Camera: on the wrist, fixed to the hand. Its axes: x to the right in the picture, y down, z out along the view.
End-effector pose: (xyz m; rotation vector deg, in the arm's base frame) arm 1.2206 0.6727 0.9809 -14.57 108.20 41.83
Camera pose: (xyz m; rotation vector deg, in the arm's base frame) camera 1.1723 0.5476 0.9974 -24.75 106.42 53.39
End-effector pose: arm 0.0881 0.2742 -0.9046 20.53 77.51 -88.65
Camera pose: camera -0.0055 0.3709 -0.8932 14.70 89.21 -79.68
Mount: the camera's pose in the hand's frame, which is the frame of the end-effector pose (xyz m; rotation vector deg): -0.0129 -0.0694 -0.1152 -12.69 3.26 -0.83
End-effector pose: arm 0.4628 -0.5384 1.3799 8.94 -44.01 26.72
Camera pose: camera 0.5595 -0.5696 1.2909 -3.31 -43.36 21.06
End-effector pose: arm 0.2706 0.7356 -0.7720 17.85 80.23 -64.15
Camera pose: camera 0.1497 0.7941 -0.7572 10.06 89.58 -55.16
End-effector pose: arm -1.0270 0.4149 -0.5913 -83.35 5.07 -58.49
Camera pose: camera -1.1411 0.3488 -0.5620 -93.29 13.68 -62.51
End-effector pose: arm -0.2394 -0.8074 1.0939 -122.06 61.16 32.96
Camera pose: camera -0.1802 -0.8551 1.2056 -135.01 60.72 37.56
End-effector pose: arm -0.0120 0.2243 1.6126 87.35 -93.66 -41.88
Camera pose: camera 0.1222 0.2394 1.6153 79.48 -83.10 -48.09
